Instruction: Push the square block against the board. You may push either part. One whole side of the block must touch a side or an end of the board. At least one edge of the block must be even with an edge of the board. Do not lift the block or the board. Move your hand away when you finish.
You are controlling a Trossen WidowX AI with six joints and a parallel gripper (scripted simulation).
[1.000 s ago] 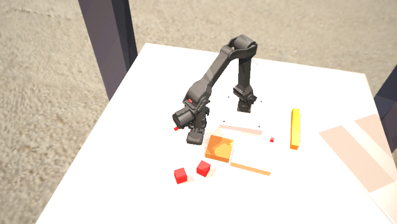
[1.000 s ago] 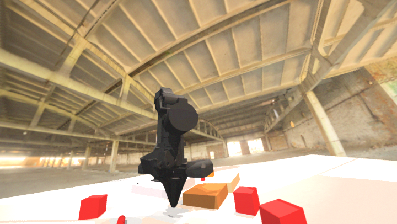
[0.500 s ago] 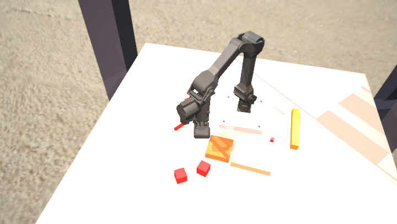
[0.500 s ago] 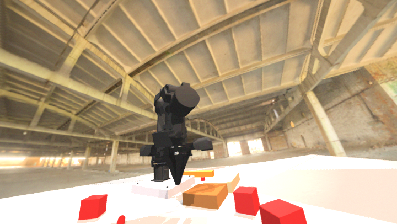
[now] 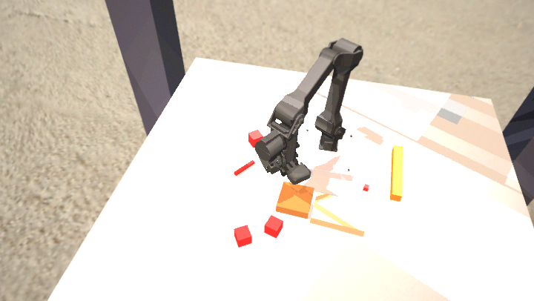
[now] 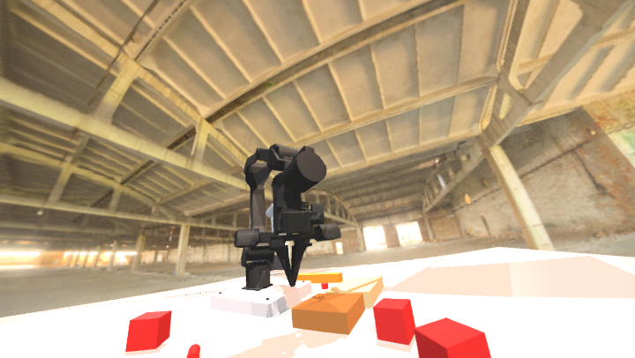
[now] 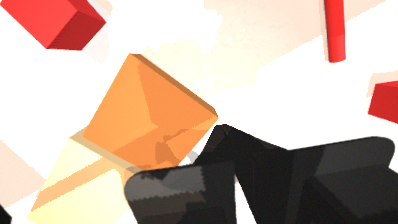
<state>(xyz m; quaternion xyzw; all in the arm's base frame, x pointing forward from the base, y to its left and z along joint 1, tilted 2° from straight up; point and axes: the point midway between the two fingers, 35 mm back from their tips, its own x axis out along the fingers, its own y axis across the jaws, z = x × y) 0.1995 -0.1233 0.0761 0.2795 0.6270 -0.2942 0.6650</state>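
My gripper tip is 50 mm short of the square block, 50 mm to the right of it and 50 mm above it. Round my gripper tip: red rod (50 mm behind, 140 mm to the right, 60 mm below); then small red cube (60 mm behind, 270 mm to the left, 60 mm below); then long yellow bar (140 mm behind, 360 mm to the left, 50 mm below).
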